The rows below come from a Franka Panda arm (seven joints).
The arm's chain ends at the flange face. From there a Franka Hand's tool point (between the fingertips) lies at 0.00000 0.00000 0.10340 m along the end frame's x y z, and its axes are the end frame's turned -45 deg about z.
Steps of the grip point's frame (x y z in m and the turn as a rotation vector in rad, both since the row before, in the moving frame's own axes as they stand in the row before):
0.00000, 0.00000, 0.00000, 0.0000, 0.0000, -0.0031
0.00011, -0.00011, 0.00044, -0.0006, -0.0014, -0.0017
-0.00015, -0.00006, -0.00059, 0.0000, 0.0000, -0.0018
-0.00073, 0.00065, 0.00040, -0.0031, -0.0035, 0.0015
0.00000, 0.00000, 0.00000, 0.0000, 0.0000, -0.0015
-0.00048, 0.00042, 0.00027, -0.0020, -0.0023, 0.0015
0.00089, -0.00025, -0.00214, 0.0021, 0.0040, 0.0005
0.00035, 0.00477, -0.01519, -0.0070, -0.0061, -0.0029
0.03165, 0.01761, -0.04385, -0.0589, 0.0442, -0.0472
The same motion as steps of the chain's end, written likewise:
0.00000, 0.00000, 0.00000, 0.0000, 0.0000, -0.0031
0.00006, -0.00030, 0.00044, -0.0014, -0.0006, -0.0017
-0.00015, 0.00006, -0.00059, 0.0000, 0.0000, -0.0018
-0.00003, 0.00049, 0.00040, -0.0047, -0.0003, 0.0015
0.00000, 0.00000, 0.00000, 0.0000, 0.0000, -0.0015
-0.00002, 0.00032, 0.00027, -0.0030, -0.0002, 0.0015
0.00031, -0.00036, -0.00214, 0.0043, 0.0013, 0.0005
0.00355, 0.00217, -0.01519, -0.0093, 0.0006, -0.0029
0.02728, -0.01082, -0.04357, -0.0104, 0.0729, -0.0472

